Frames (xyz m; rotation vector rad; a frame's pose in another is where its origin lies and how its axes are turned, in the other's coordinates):
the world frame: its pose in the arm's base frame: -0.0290 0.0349 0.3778 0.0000 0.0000 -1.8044
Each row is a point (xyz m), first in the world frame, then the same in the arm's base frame.
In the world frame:
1: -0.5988 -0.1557 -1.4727
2: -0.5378 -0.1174 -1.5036
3: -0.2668 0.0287 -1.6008
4: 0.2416 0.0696 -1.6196
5: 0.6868 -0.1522 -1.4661
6: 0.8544 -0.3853 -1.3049
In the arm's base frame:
1: -0.0419 0.6535 -1.0949
2: -0.0187 0.5853 -1.1258
3: 0.0607 0.2878 -1.2230
4: -0.0172 -0.2162 -1.2418
5: -0.3360 -0.5980 -1.0883
6: -0.6016 -0.7071 -0.9271

